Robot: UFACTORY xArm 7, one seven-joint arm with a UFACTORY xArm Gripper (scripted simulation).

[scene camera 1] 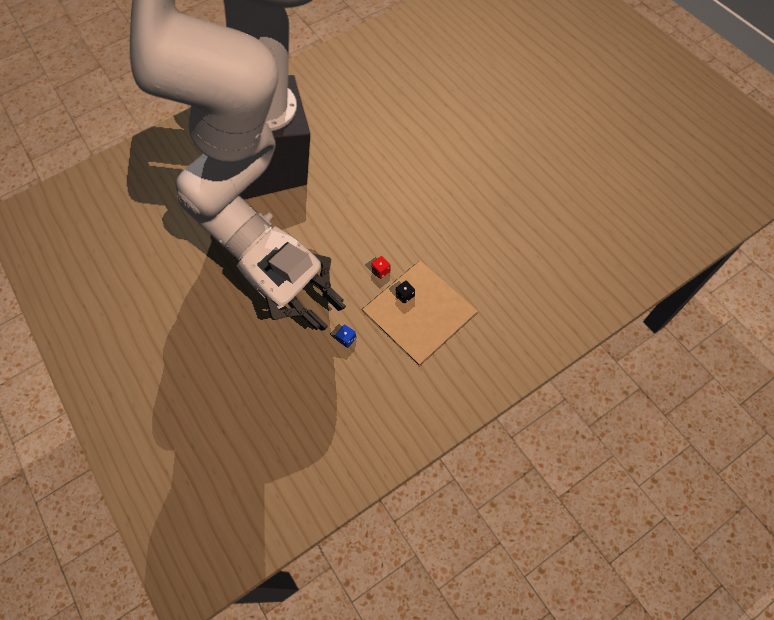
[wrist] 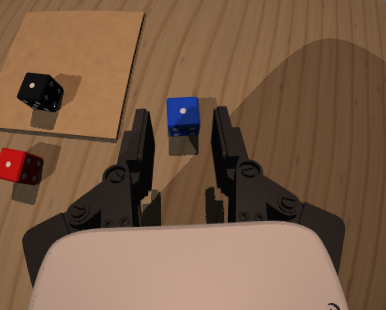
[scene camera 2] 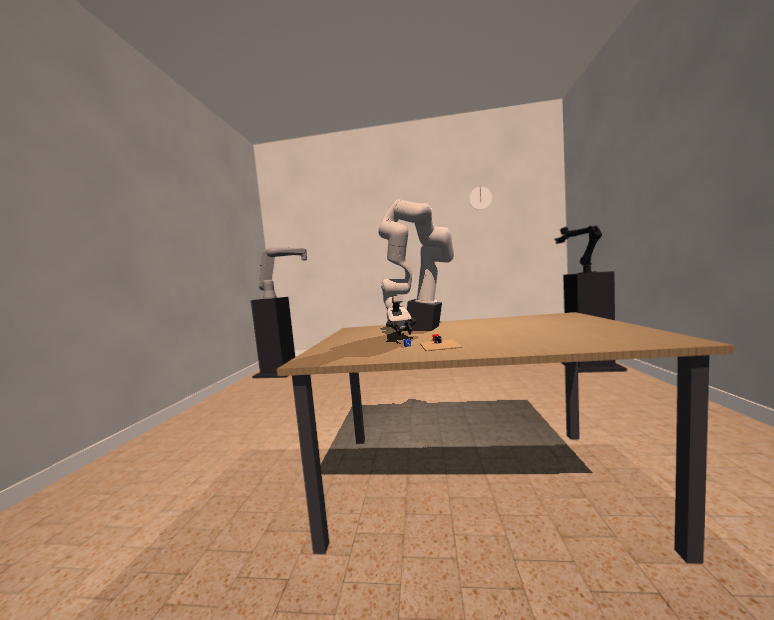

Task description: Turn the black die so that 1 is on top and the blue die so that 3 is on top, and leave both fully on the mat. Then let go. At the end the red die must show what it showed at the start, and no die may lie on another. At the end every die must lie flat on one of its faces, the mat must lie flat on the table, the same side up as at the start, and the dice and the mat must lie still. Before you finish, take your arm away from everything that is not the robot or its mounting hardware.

In view: the gripper (scene camera 1: 333,318), a blue die (wrist: 183,119), a black die (wrist: 39,91) and a tan mat (scene camera 1: 420,326).
The tan mat also shows in the wrist view (wrist: 91,57). The gripper also shows in the wrist view (wrist: 182,125).
